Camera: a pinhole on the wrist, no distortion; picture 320 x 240 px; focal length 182.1 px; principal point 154.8 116.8 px. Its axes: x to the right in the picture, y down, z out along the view. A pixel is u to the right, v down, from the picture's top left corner.
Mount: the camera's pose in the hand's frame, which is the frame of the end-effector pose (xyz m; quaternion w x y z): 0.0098 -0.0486 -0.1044 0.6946 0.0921 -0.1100 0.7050
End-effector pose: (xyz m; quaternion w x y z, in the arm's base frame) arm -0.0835 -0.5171 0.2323 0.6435 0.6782 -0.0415 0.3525
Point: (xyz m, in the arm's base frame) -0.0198 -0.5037 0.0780
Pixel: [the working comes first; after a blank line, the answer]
In the camera's frame: -0.0804 0.0372 0.1369

47.8 166.2
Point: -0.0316 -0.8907 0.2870
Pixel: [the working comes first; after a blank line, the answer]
In the camera's frame: 0.2596 0.0762 0.4133

269.2 150.4
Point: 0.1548 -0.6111 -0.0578
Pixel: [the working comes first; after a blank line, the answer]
In the camera's frame: -0.2132 0.0191 0.3431

41.6 126.9
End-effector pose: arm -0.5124 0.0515 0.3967 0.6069 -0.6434 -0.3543 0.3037
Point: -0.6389 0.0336 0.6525
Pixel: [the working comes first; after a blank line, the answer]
In the camera's frame: -0.1563 0.0834 0.2340

33.2 181.7
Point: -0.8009 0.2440 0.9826
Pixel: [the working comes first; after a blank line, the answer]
In the camera's frame: -0.4255 -0.0139 0.5463

12.9 112.2
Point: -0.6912 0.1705 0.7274
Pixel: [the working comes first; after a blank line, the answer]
In the camera's frame: -0.2031 -0.0050 0.3646

53.4 114.3
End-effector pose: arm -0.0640 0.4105 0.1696 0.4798 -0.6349 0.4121 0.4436
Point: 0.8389 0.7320 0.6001
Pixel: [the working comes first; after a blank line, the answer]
In the camera's frame: -0.8760 0.2182 0.4766

outside the picture
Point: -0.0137 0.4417 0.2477
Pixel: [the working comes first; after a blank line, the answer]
In the camera's frame: 0.0104 0.0714 0.1189

170.8 226.2
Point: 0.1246 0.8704 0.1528
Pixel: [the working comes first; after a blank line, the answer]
In the camera's frame: -0.0615 -0.0235 0.5635

134.9 109.2
